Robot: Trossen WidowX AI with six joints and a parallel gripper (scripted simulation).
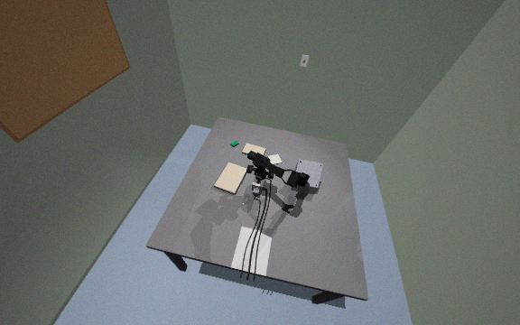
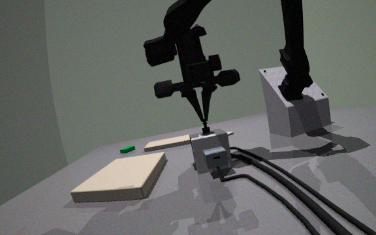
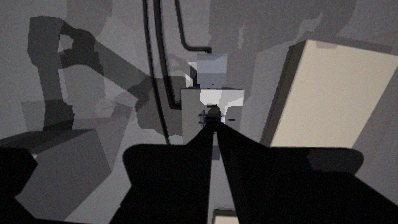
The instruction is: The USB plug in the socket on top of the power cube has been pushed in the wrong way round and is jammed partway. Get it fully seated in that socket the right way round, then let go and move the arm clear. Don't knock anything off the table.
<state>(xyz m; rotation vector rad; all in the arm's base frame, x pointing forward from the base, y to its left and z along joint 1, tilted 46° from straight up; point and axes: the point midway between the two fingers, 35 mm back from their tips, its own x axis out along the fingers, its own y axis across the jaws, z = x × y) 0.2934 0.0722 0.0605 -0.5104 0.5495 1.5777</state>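
Right now the black USB plug is 20 mm below my gripper tip. From my gripper tip the other things lie so: green block: 390 mm to the right, 300 mm ahead, 100 mm below; then tan slab: 210 mm ahead, 90 mm below, 20 mm to the right.
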